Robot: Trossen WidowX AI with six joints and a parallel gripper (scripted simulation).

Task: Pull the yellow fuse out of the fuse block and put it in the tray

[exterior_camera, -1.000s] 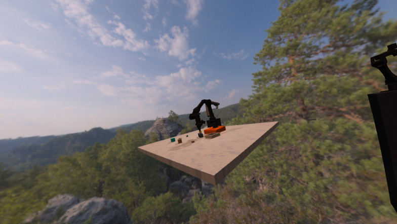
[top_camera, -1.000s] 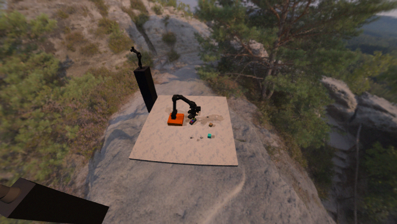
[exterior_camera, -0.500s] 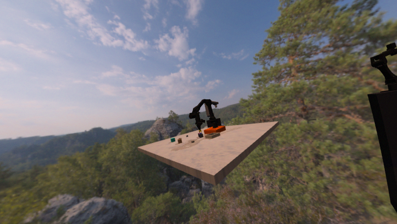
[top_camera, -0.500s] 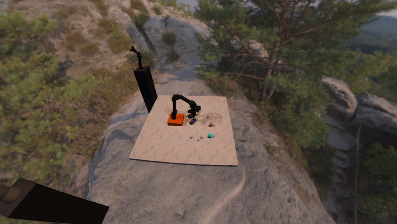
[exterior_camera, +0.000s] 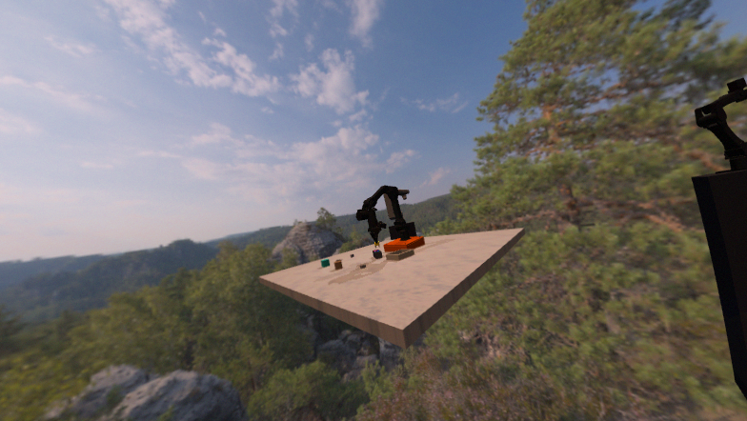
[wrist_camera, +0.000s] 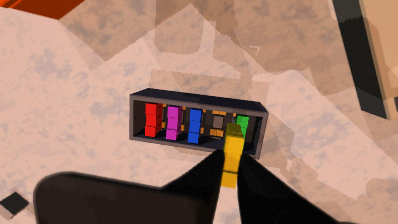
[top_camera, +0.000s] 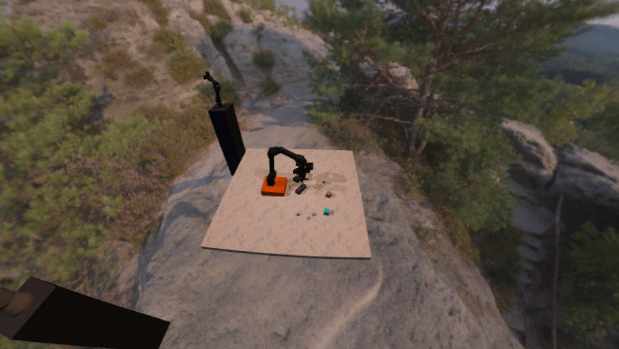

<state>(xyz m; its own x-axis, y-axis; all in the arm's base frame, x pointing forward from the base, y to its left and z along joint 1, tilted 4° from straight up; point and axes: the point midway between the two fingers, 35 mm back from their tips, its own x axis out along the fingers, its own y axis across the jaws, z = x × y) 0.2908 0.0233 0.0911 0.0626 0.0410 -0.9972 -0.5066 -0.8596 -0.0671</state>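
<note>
Right now the beige tray is 160 mm to the left of my gripper tip, 90 mm below it and 20 mm behind it. Also, from my gripper tip: green fuse 70 mm below, 10 mm to the left, 10 mm ahead; then blue fuse 70 mm below, 30 mm to the right, 10 mm behind; then yellow fuse 10 mm below.
</note>
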